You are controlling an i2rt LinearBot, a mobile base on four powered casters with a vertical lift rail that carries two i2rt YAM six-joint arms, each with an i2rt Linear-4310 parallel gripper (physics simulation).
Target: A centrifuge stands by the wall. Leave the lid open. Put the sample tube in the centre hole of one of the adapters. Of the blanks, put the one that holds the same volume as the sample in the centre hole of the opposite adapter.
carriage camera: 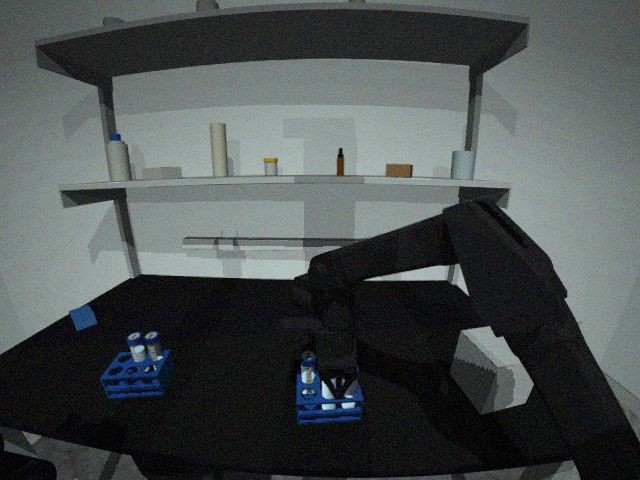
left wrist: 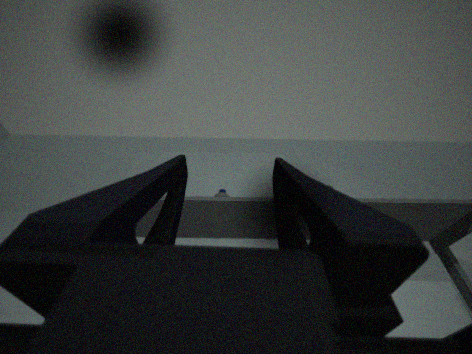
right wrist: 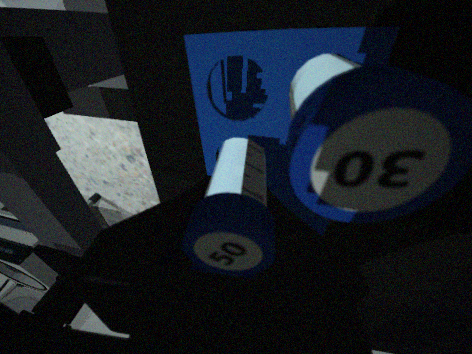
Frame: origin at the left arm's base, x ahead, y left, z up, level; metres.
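Seen in the pictures: left gripper, fingertip midpoint: (left wrist: 230,165); right gripper, fingertip midpoint: (carriage camera: 338,392) (right wrist: 234,187).
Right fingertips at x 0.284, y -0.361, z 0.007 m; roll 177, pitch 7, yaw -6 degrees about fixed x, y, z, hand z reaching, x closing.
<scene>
Pixels of each thing's top centre, then the offset from my right fingertips to it. "spot": a spot on its surface instead.
- blue-capped tube at its top centre: (right wrist: 374,169) (carriage camera: 307,355) 0.057 m up, 0.038 m ahead, 0.062 m left
- tube marked 50 at its top centre: (right wrist: 214,254) 0.058 m up, 0.003 m ahead, 0.019 m left
- tube marked 30 at a spot on its surface: (right wrist: 382,160) spot: 0.057 m up, 0.038 m ahead, 0.065 m left
- second blue rack at its top centre: (carriage camera: 137,363) 0.004 m down, 0.038 m ahead, 0.461 m left
- blue square at a spot on its surface: (carriage camera: 83,317) spot: 0.026 m down, 0.214 m ahead, 0.818 m left
- pale block at its top centre: (carriage camera: 500,343) 0.066 m up, 0.054 m ahead, 0.351 m right
A blue rack (carriage camera: 329,417) (right wrist: 200,45) stands at the table's front middle. A blue-capped tube (carriage camera: 308,367) stands at its left; two more tube bodies show at its front under my right gripper (carriage camera: 338,393). In the right wrist view, the tube marked 50 (right wrist: 229,250) is centred between the dark fingers, and the tube marked 30 (right wrist: 382,160) is close beside it. My right gripper is shut on the tube marked 50; the fingertips are hard to see. My left gripper (left wrist: 230,165) is open and empty, up facing the wall. The centrifuge cannot be made out in the carriage view.
A second blue rack (carriage camera: 135,388) with blue-capped tubes (carriage camera: 134,338) (carriage camera: 152,339) stands at the front left, near a blue square (carriage camera: 83,317). A pale block (carriage camera: 496,372) is at the right, behind my right arm. A shelf (carriage camera: 284,180) with bottles and boxes spans the wall.
</scene>
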